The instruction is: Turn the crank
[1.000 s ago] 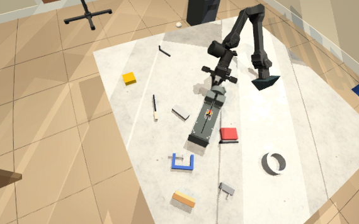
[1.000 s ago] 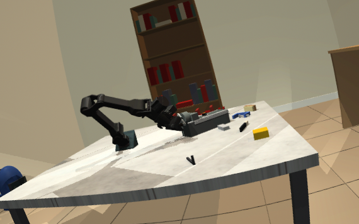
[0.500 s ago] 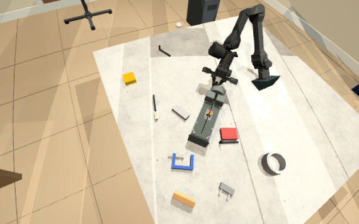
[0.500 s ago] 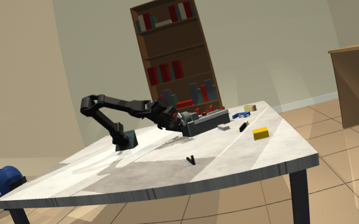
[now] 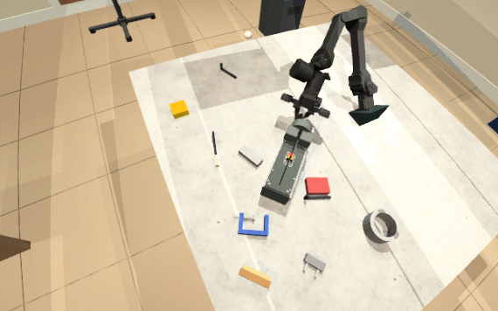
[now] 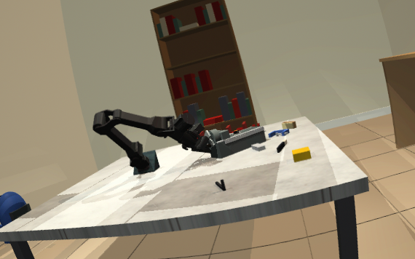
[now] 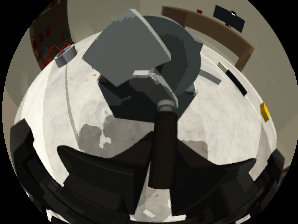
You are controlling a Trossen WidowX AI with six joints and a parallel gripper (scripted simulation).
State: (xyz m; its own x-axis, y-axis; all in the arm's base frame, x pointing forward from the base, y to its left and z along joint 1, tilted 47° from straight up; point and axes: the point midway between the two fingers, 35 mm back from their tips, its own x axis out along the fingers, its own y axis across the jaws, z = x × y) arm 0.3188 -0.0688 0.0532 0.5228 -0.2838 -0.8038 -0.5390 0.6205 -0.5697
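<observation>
The crank handle is 10 mm behind my gripper tip, 10 mm to the right of it and 30 mm above it. Round my gripper tip: grey block 210 mm ahead, 10 mm to the left, 30 mm below; then red pointer 120 mm ahead, 100 mm to the left, 40 mm above; then red block 70 mm ahead, 220 mm to the left, 30 mm below.
</observation>
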